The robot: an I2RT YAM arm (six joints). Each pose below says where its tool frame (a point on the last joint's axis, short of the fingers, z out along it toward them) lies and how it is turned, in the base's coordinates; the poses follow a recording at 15 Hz.
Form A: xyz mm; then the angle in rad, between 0 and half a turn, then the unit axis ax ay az.
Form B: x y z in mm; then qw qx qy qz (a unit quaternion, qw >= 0). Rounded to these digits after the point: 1 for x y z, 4 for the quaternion.
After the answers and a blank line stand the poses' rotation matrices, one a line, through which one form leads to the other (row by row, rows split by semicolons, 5 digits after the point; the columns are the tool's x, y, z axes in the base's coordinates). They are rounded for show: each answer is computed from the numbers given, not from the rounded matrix.
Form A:
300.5 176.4 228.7 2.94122 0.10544 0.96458 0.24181
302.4 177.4 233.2 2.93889 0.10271 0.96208 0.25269
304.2 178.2 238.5 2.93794 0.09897 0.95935 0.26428
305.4 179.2 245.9 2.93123 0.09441 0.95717 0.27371
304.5 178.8 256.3 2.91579 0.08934 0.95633 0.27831
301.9 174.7 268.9 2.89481 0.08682 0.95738 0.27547
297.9 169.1 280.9 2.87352 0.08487 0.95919 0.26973
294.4 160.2 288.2 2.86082 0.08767 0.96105 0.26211
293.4 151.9 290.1 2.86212 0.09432 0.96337 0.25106
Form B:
300.5 176.4 228.7 0.1000 0.1049 0.9597 0.2406
302.4 177.4 233.2 0.1012 0.1022 0.9571 0.2514
304.2 178.2 238.5 0.1017 0.0985 0.9544 0.2629
305.4 179.2 245.9 0.1050 0.0939 0.9519 0.2722
304.5 178.8 256.3 0.1127 0.0888 0.9502 0.2765
301.9 174.7 268.9 0.1231 0.0862 0.9501 0.2734
297.9 169.1 280.9 0.1336 0.0841 0.9506 0.2673
294.4 160.2 288.2 0.1399 0.0868 0.9516 0.2595
293.4 151.9 290.1 0.1393 0.0934 0.9540 0.2486

-0.95798 0.15325 0.24247; 0.24950 0.86221 0.44084; -0.14150 0.48281 -0.86422
-0.95864 0.14474 0.24506; 0.24648 0.85272 0.46056; -0.14231 0.50192 -0.85313
-0.95995 0.13448 0.24580; 0.24138 0.84237 0.48182; -0.14226 0.52186 -0.84109
-0.96033 0.12159 0.25098; 0.23589 0.83419 0.49848; -0.14876 0.53791 -0.82977
-0.95885 0.10640 0.26321; 0.23102 0.83129 0.50555; -0.16501 0.54556 -0.82167
-0.95486 0.09643 0.28098; 0.23101 0.83568 0.49826; -0.18677 0.54068 -0.82023
-0.95013 0.08846 0.29903; 0.23135 0.84294 0.48572; -0.20910 0.53068 -0.82137
-0.94577 0.09258 0.31136; 0.23784 0.85022 0.46964; -0.22125 0.51823 -0.82613
-0.94375 0.10895 0.31218; 0.24746 0.85894 0.44832; -0.21930 0.50036 -0.83759

